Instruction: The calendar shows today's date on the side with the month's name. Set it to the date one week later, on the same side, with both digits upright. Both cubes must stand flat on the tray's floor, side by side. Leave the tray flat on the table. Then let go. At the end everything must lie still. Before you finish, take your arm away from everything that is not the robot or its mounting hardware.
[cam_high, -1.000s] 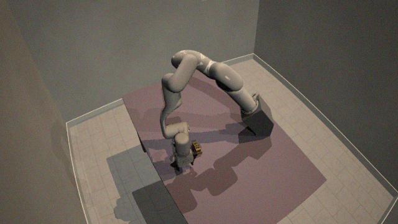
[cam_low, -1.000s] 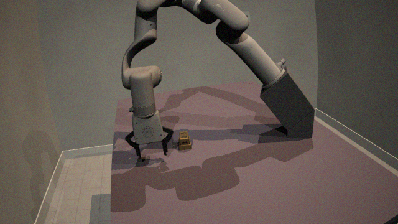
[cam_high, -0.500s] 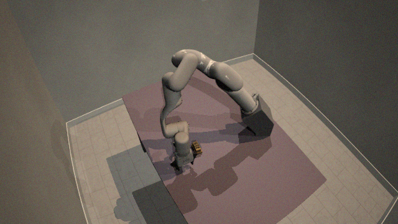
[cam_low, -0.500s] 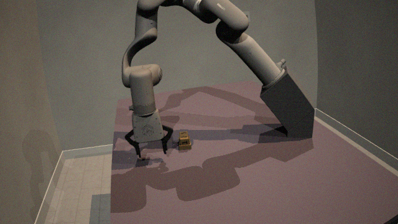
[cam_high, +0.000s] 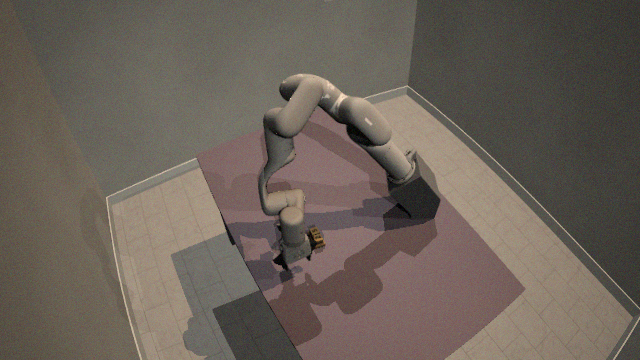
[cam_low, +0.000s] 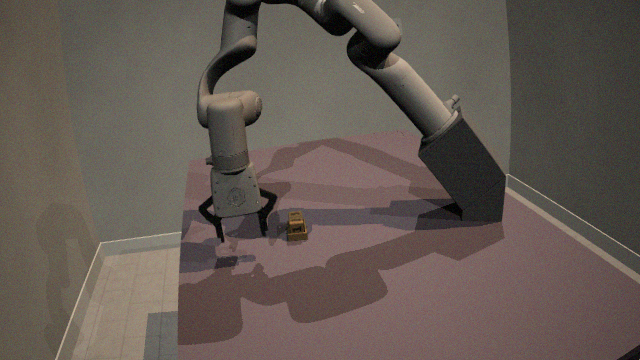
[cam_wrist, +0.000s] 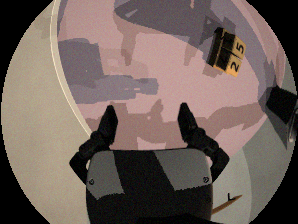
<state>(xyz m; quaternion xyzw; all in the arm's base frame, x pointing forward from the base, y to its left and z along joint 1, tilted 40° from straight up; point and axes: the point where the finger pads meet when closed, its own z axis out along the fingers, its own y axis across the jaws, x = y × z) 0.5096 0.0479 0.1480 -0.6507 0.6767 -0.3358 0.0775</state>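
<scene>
Now: the yellow digit cube 15 cm behind my hand, 8 cm to the right of it and 4 cm below it. Also, from my hand: tray (15 cm behind, 7 cm to the right, 6 cm below).
</scene>
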